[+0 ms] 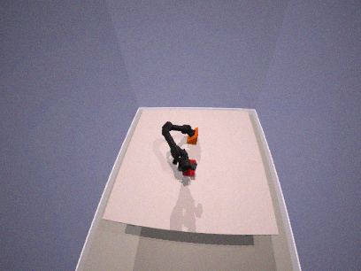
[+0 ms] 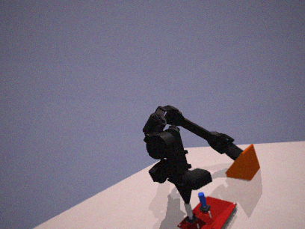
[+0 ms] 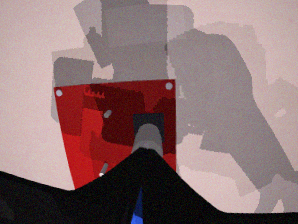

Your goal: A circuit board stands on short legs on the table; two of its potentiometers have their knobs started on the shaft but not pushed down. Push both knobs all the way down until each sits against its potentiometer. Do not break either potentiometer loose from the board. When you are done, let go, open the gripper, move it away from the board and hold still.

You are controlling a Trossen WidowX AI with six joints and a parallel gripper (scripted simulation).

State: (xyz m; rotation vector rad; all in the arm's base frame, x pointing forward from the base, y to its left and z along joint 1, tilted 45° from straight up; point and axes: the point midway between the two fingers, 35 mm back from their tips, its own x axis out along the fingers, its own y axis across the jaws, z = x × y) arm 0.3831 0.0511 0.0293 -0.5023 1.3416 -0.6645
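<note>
Now: the white knob 1 cm below my gripper tip. Round my gripper tip: blue knob: 5 cm behind, 1 cm to the left, 1 cm below.
</note>
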